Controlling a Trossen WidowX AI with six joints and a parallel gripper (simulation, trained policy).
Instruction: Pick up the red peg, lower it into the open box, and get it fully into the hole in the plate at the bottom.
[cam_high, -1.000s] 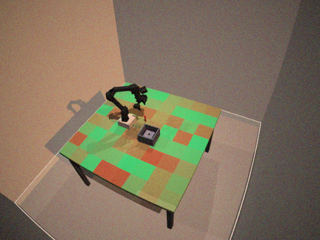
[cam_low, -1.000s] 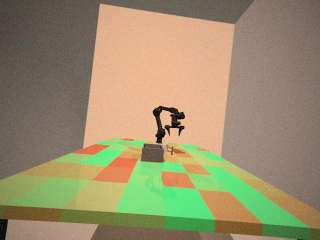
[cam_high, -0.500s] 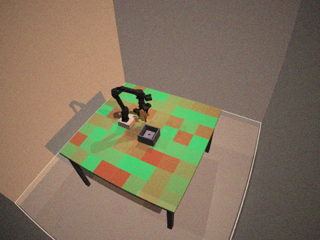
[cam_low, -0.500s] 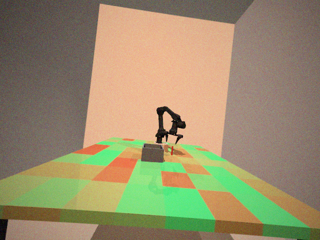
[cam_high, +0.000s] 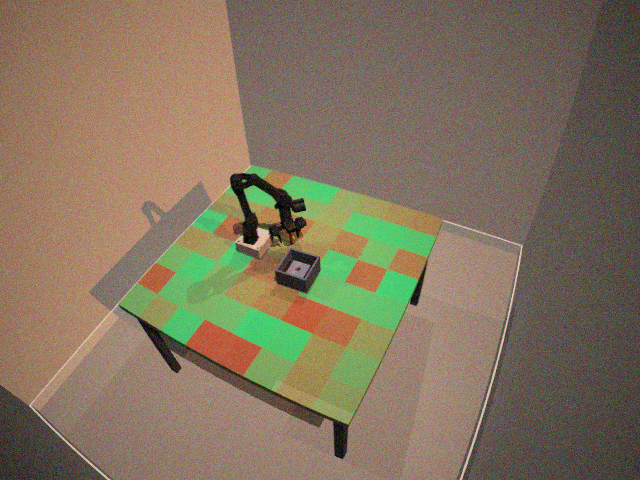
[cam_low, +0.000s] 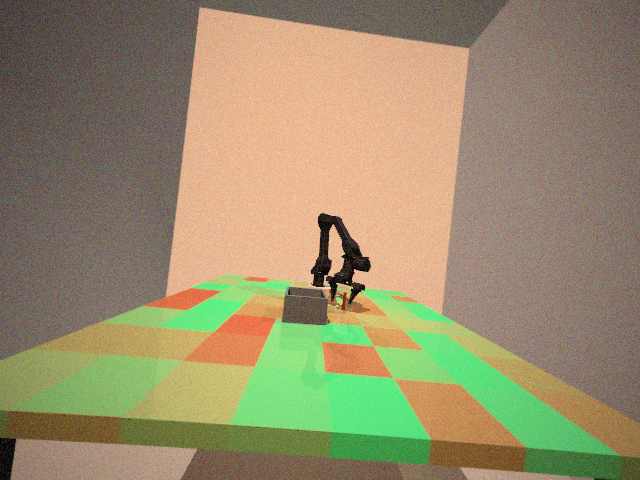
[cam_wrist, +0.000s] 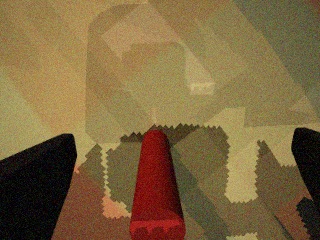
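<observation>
Right now the red peg is 2 cm to the left of my gripper tip. From my gripper tip the other things lie so: dark box 19 cm to the right, 12 cm ahead, 1 cm below; pale plate 19 cm to the right, 12 cm ahead, 1 cm above.
</observation>
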